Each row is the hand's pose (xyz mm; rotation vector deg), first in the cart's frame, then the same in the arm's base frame.
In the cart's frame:
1: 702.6 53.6 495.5 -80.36 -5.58 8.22
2: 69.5 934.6 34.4 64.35 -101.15 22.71
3: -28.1 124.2 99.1 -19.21 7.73 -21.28
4: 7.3 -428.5 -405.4 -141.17 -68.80 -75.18
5: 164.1 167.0 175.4 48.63 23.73 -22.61
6: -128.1 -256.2 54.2 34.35 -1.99 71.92
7: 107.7 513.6 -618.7 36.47 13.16 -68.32
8: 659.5 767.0 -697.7 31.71 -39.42 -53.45
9: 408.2 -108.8 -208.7 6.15 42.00 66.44
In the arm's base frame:
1: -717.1 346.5 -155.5 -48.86 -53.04 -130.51
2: 320.9 725.6 255.0 44.21 129.58 -33.10
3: 75.1 326.1 -416.2 16.67 -103.47 -96.20
4: 155.2 -385.8 -635.3 17.22 -24.43 115.68
5: -95.7 346.9 -293.8 55.79 -119.23 -19.57
6: 43.7 99.9 -739.6 -52.32 -102.55 12.16
7: 531.6 -19.7 181.7 99.77 -121.74 -52.40
8: 261.2 -103.9 724.6 -48.45 145.30 50.49
9: -143.8 -178.4 -224.0 -33.23 -64.21 -14.29

